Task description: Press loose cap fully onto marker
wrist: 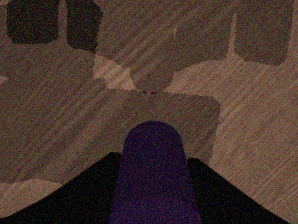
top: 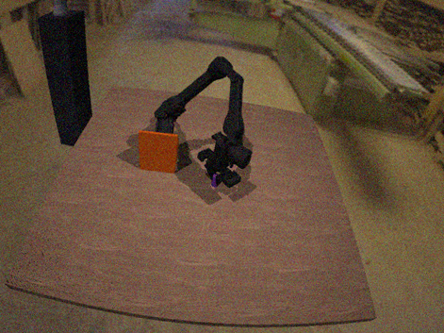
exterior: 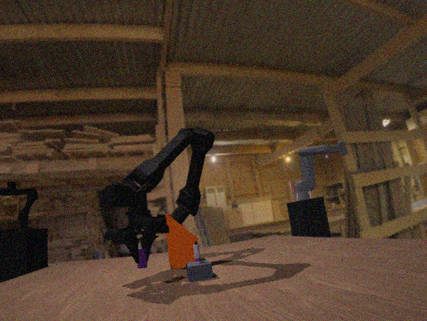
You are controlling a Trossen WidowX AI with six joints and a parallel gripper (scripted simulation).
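My gripper tip is 16 cm to the right of the holder block and 4 cm above it. Also, from my gripper tip: purple cap (1 cm above).
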